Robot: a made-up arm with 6 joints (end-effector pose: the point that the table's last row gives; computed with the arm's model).
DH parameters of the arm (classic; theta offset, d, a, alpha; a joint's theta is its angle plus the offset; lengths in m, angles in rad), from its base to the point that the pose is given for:
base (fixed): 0.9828 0 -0.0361 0
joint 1: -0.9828 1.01 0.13 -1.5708
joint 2: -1.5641 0 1.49 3.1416
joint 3: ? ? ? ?
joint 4: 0 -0.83 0.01 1.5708
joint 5: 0 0 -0.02 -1.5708
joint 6: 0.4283 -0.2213 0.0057 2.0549
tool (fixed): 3.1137 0.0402 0 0
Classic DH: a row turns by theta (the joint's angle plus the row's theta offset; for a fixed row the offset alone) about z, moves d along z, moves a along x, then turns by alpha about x.
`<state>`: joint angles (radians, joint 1 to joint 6).
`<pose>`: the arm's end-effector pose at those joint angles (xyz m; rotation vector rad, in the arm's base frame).
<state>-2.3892 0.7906 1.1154 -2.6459 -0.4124 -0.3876</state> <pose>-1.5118 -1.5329 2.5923 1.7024 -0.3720 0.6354</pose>
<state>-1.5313 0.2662 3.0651 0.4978 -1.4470 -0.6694</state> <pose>-0.1714 0.2087 2.7598 1.4160 -1.0063 -1.1608</pose>
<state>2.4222 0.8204 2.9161 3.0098 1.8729 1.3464</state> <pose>-0.7288 0.5666 2.7064 1.4273 -2.4737 -1.1189</pose>
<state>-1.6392 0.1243 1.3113 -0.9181 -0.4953 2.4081</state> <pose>0.0525 -0.6489 3.4863 0.8613 0.6720 2.8955</pose>
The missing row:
joint 3: 0.0067 0 0.15 -1.5708
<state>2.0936 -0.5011 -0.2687 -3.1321 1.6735 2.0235</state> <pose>-0.1065 0.1869 2.4115 -1.4359 1.7621 -0.8976</pose>
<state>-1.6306 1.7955 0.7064 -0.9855 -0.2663 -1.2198</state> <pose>-0.0861 -2.1629 -0.2284 -2.3526 0.0371 -0.4133</pose>
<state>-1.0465 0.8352 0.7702 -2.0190 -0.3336 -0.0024</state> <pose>1.1992 -1.9886 2.0861 2.3795 1.0749 0.3183</pose>
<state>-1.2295 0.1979 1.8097 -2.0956 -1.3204 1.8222</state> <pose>0.1855 -0.0761 3.3500 -0.4674 -0.5765 -0.9425</pose>
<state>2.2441 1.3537 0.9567 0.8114 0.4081 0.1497</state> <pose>-1.7192 2.0028 1.1412 -0.6604 -0.0573 0.9550</pose>
